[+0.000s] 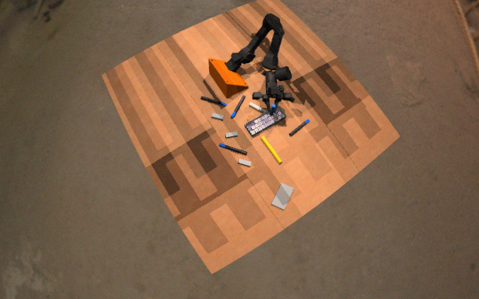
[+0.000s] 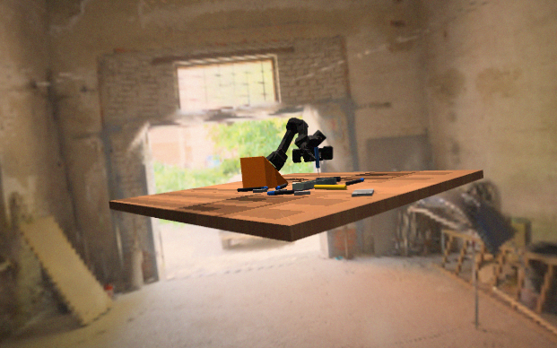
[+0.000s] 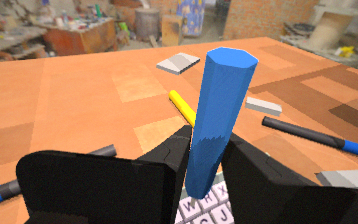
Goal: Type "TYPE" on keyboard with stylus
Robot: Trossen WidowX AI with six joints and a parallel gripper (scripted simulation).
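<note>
My gripper tip is now 10 cm past the white cylinder, 2 cm to the left of it and 11 cm above it. The rest, counted from my gripper tip: dark cylinder 12 cm behind, 15 cm to the left, 11 cm below; then yellow stick 13 cm ahead, 6 cm to the right, 11 cm below; then blue stylus 1 cm behind, 1 cm to the left, 2 cm below.
</note>
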